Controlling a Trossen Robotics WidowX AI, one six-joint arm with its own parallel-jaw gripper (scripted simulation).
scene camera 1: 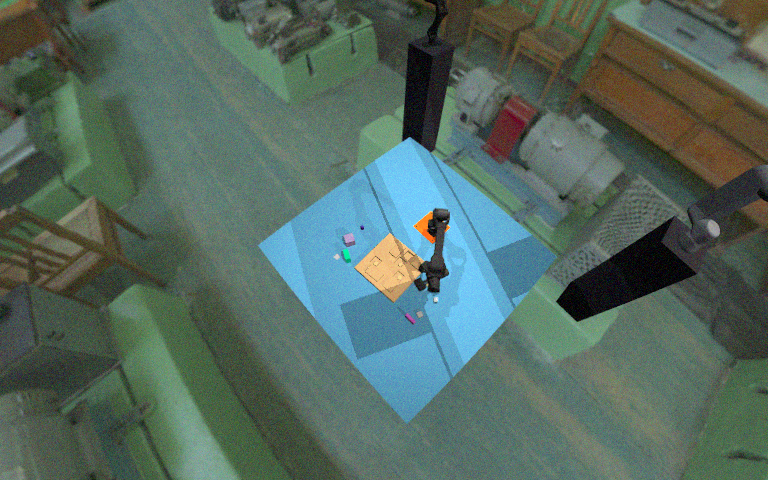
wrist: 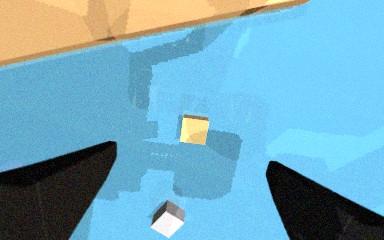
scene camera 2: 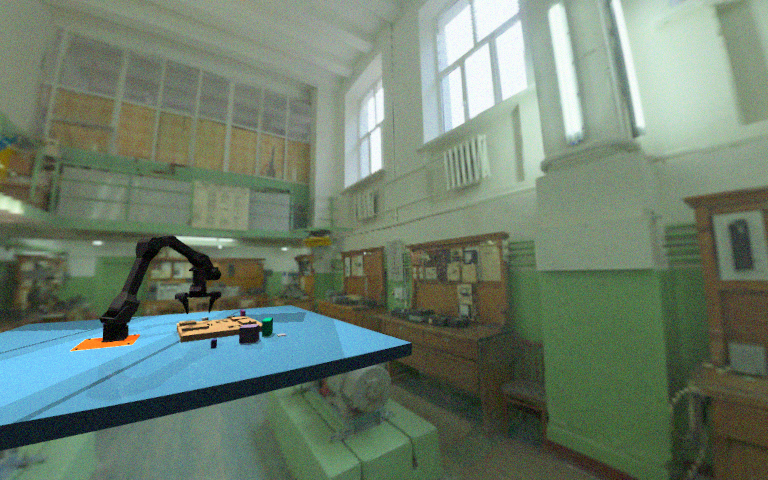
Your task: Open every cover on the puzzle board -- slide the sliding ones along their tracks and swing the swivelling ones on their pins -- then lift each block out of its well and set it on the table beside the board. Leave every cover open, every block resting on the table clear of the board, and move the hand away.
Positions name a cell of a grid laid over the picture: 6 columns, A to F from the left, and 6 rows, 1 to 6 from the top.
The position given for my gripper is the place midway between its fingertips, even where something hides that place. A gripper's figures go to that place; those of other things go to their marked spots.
Scene:
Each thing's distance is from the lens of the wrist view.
my gripper (wrist: D4): 0.11 m
tan puzzle board (wrist: A1): 0.16 m

